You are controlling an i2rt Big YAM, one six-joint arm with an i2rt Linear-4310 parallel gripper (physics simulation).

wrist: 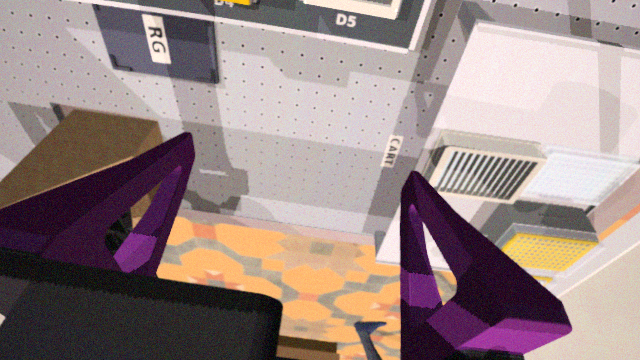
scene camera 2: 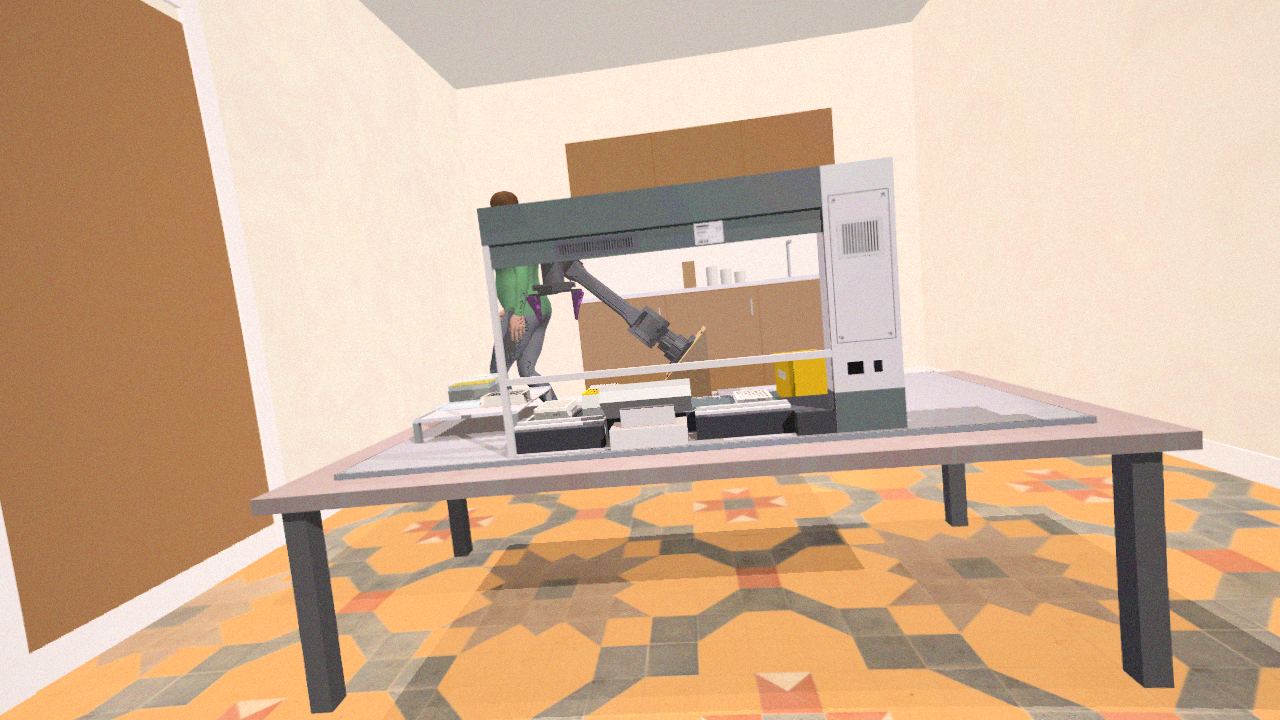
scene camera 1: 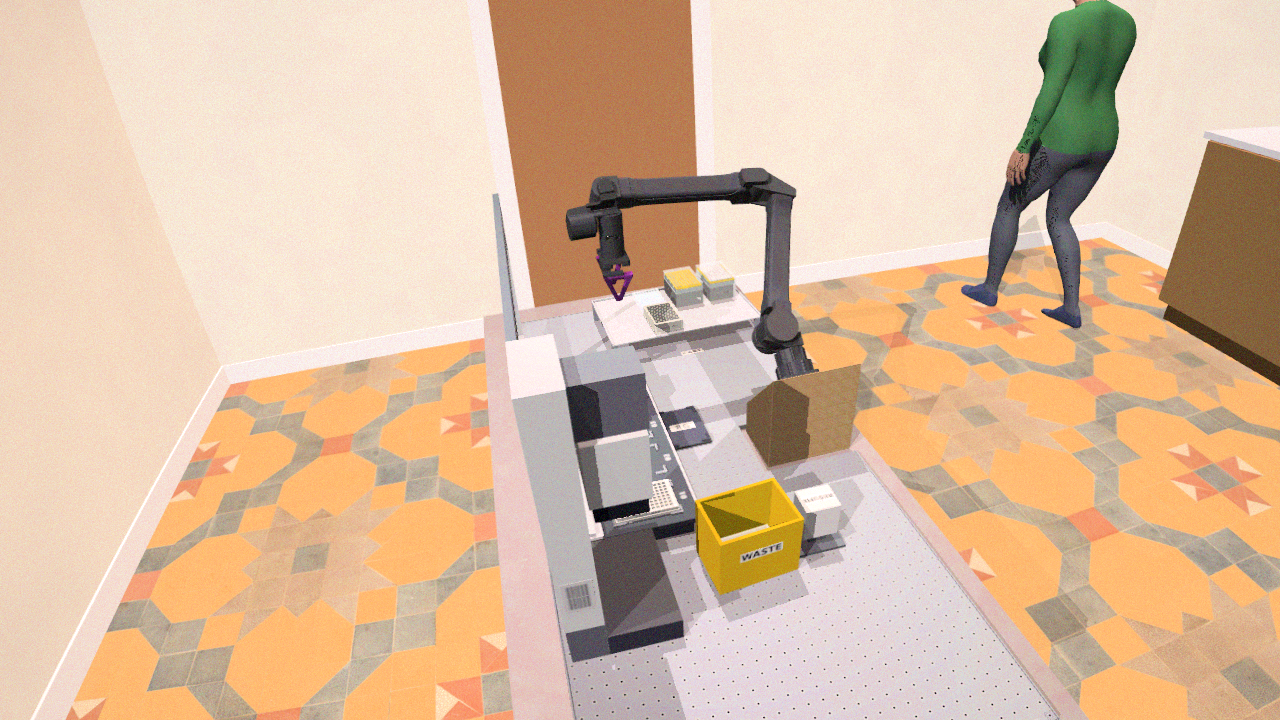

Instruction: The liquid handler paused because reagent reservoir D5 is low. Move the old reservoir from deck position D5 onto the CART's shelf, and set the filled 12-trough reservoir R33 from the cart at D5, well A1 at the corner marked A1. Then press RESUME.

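Frame: origin at the arm's base, x back, y right, z up, level; metres.
Seen in the pictures: gripper, fingertip midpoint: (wrist: 301,162) (scene camera 2: 558,322) (scene camera 1: 615,292); arm's base, origin of the base link: (scene camera 1: 798,384).
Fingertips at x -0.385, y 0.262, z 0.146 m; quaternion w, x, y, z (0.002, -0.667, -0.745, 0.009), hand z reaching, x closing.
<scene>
Pixels of each thing's top centre, then the offset from my fingertips to it.
- old reservoir, middle of its top: (scene camera 2: 555,404) dy +0.010, dx -0.061, dz -0.207 m
- white cart, middle of its top: (wrist: 506,196) (scene camera 1: 673,307) (scene camera 2: 490,400) dy +0.319, dx +0.174, dz -0.223 m
- white box, middle of its top: (scene camera 1: 817,498) dy -0.580, dx +0.332, dz -0.185 m
- yellow-topped, middle of its top: (wrist: 542,253) (scene camera 1: 682,279) (scene camera 2: 472,382) dy +0.395, dx +0.215, dz -0.168 m
- translucent tray, middle of its top: (wrist: 575,180) (scene camera 1: 650,298) (scene camera 2: 461,403) dy +0.376, dx +0.109, dz -0.214 m
- dark RG pad, middle of its top: (wrist: 155,42) (scene camera 1: 682,424) dy -0.192, dx +0.125, dz -0.275 m
- yellow WASTE bin, middle of its top: (scene camera 1: 748,509) (scene camera 2: 802,353) dy -0.616, dx +0.189, dz -0.154 m
My gripper (scene camera 1: 618,296) (scene camera 2: 557,315) (wrist: 301,162) is open and empty, its purple fingers wide apart, high above the deck and cart side. The old reservoir (wrist: 356,7) (scene camera 2: 555,408) is cream-coloured and sits at D5; it is cut off by the top edge of the wrist view. A cream reservoir with a row of long troughs (scene camera 1: 663,315) (wrist: 484,174) stands on the white cart (scene camera 1: 628,331) (wrist: 537,72); its R33 label and A1 corner cannot be read. A white box (scene camera 1: 817,508), its label too small to read, stands beside the waste bin. The RESUME button does not show clearly.
Tip boxes, one yellow-topped (scene camera 1: 682,282) (wrist: 550,250), stand on the cart near a translucent tray (wrist: 575,175). The liquid handler's frame (scene camera 1: 546,429) (scene camera 2: 653,210) rises over the deck. A dark RG pad (scene camera 1: 685,428) (wrist: 187,50), brown block (scene camera 1: 805,416) (wrist: 100,145) and yellow WASTE bin (scene camera 1: 750,541) are nearby.
</scene>
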